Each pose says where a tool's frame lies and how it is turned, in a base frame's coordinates. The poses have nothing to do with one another.
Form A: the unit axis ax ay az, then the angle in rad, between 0 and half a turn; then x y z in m.
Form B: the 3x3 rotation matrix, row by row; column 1 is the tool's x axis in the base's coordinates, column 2 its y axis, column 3 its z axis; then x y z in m. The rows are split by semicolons. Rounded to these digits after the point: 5 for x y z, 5 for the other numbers.
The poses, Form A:
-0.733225 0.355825 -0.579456 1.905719 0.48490 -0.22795 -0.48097
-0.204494 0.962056 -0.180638 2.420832 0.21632 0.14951 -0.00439
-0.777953 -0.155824 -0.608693 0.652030 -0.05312 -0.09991 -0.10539
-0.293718 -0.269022 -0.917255 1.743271 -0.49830 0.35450 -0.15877
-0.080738 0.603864 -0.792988 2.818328 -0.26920 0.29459 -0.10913
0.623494 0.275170 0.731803 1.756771 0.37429 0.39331 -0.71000
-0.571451 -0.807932 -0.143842 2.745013 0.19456 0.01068 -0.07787
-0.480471 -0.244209 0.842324 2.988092 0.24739 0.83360 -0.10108
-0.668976 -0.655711 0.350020 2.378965 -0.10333 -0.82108 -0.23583
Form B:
0.38564 0.20060 0.90058; -0.89392 -0.16047 0.41853; 0.22847 -0.96644 0.11744; 0.48490 -0.22795 -0.48097
-0.67807 -0.22533 0.69961; -0.46376 0.86962 -0.16939; -0.57022 -0.43931 -0.69416; 0.21632 0.14951 -0.00439
0.91901 0.39422 0.00259; -0.34449 0.79983 0.49152; 0.19170 -0.45261 0.87086; -0.05312 -0.09991 -0.10539
-0.07054 0.99622 0.05062; -0.81107 -0.08683 0.57847; 0.58068 -0.00025 0.81413; -0.49830 0.35450 -0.15877
-0.93550 0.15692 0.31656; -0.34689 -0.23779 -0.90726; -0.06709 -0.95856 0.27688; -0.26920 0.29459 -0.10913
0.27572 -0.51589 0.81107; 0.92248 -0.09519 -0.37414; 0.27022 0.85135 0.44965; 0.37429 0.39331 -0.71000
-0.29462 0.94311 -0.15406; 0.83199 0.33246 0.44414; 0.47009 0.00268 -0.88261; 0.19456 0.01068 -0.07787
-0.52925 0.10450 -0.84200; 0.36208 -0.86967 -0.33552; -0.76733 -0.48245 0.42243; 0.24739 0.83360 -0.10108
0.04808 0.51401 -0.85644; 0.99761 0.01780 0.06669; 0.04953 -0.85760 -0.51193; -0.10333 -0.82108 -0.23583

